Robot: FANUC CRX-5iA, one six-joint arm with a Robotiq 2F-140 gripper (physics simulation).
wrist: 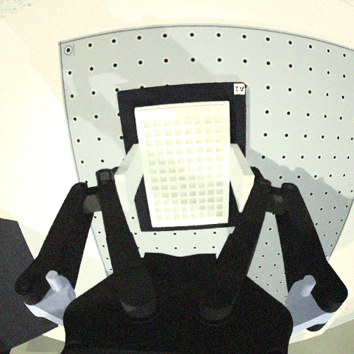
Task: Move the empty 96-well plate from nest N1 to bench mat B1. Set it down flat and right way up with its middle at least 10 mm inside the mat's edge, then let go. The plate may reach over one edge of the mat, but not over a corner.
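The white 96-well plate [186,165] lies flat, wells up, within the black rectangular nest [182,93]. Black border shows around parts of the plate. A small white label [239,89], which seems to read A1 upside down, is at the nest's top right corner. My gripper [185,157] is shut on the plate, with one pale pad against each long side. The arms and pads hide parts of the nest's sides. Bench mat B1 cannot be identified in the wrist view.
A grey board [295,120] with rows of dark holes lies under the nest and extends to both sides. A ringed mark [68,50] is at its top left corner. A dark flat object [22,290] is at the lower left, partly cut off.
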